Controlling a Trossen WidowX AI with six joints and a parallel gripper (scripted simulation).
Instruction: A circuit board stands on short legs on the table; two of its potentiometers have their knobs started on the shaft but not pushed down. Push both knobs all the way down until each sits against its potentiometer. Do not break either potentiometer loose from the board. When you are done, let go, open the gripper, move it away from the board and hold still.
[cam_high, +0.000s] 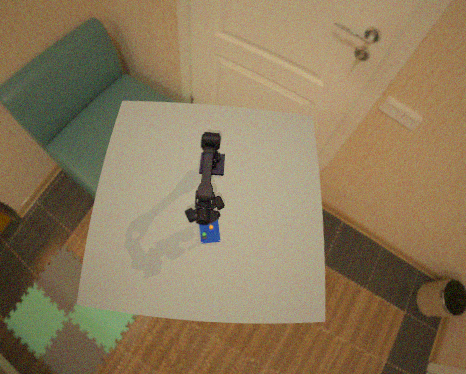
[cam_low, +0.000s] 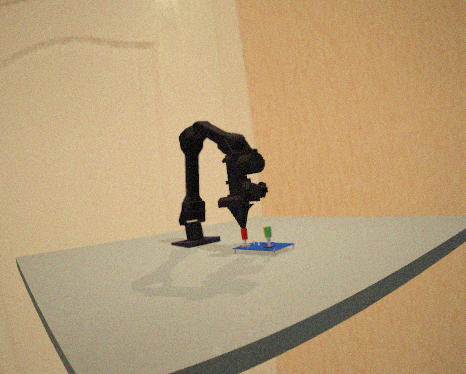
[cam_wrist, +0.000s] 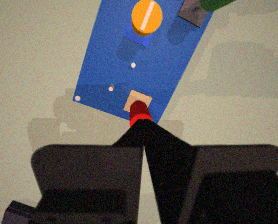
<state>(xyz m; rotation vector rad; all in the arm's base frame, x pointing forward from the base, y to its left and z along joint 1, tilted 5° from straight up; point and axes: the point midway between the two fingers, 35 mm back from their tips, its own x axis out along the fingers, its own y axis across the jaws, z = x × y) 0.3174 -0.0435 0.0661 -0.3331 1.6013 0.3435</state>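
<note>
My gripper tip is now 20 mm above the red knob. The rest, counted from my gripper tip: orange knob: 60 mm ahead, 30 mm to the left, 10 mm below.
</note>
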